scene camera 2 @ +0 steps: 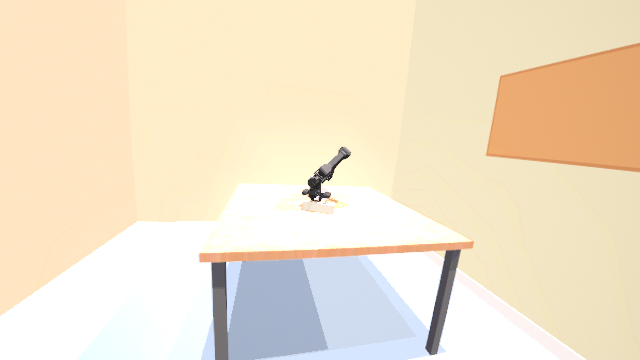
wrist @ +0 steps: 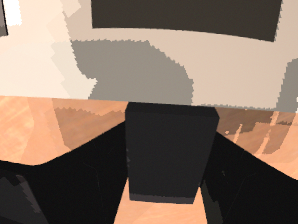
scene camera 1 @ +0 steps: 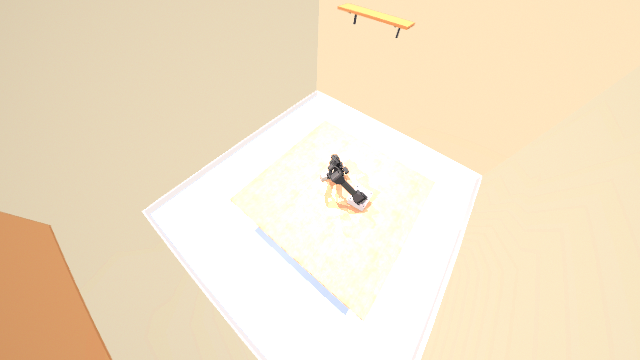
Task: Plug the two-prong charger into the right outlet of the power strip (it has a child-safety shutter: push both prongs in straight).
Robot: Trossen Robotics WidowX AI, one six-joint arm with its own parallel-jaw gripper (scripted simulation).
I see my gripper and a black two-prong charger.
